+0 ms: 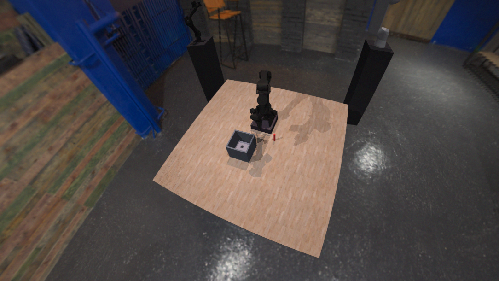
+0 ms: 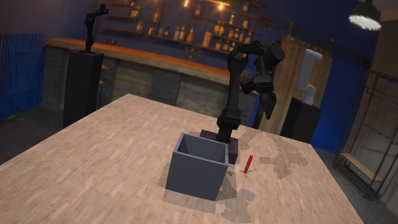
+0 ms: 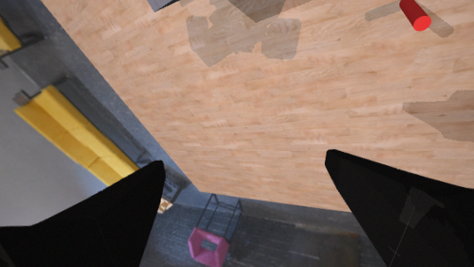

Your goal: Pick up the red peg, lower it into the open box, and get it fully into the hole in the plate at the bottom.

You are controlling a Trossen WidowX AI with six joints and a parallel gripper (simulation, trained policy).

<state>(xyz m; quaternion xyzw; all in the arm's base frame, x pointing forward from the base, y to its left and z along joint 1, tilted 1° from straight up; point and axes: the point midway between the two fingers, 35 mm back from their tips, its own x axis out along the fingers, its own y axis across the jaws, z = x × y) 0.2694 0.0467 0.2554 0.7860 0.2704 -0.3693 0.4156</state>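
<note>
My gripper tip is now 240 mm above the red peg, 110 mm past it and 40 mm to the right of it. Also, from my gripper tip: light grey plate (230 mm below, 180 mm to the right, 30 mm ahead).
</note>
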